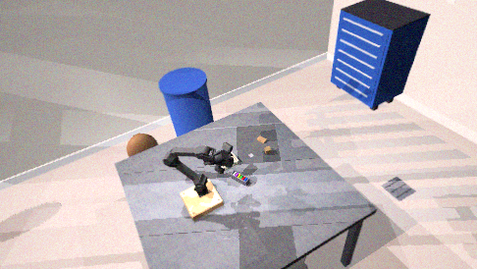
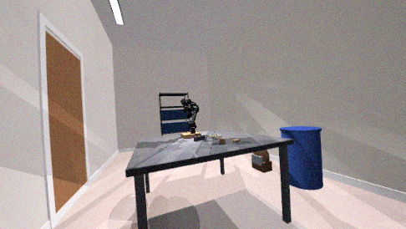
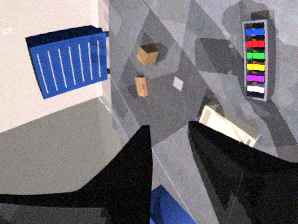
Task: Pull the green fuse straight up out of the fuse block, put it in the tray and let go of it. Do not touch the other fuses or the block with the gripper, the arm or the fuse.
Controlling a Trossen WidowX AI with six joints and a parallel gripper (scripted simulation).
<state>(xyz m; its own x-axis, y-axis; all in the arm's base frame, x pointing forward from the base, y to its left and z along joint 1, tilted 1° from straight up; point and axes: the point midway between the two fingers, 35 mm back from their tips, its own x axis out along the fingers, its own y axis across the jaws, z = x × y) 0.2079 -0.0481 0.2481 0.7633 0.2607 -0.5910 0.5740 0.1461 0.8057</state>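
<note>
The green fuse is 5 cm ahead of my gripper tip, 1 cm to the left of it and 25 cm below it. Round my gripper tip: white tray: 4 cm ahead, 21 cm to the left, 28 cm below.
</note>
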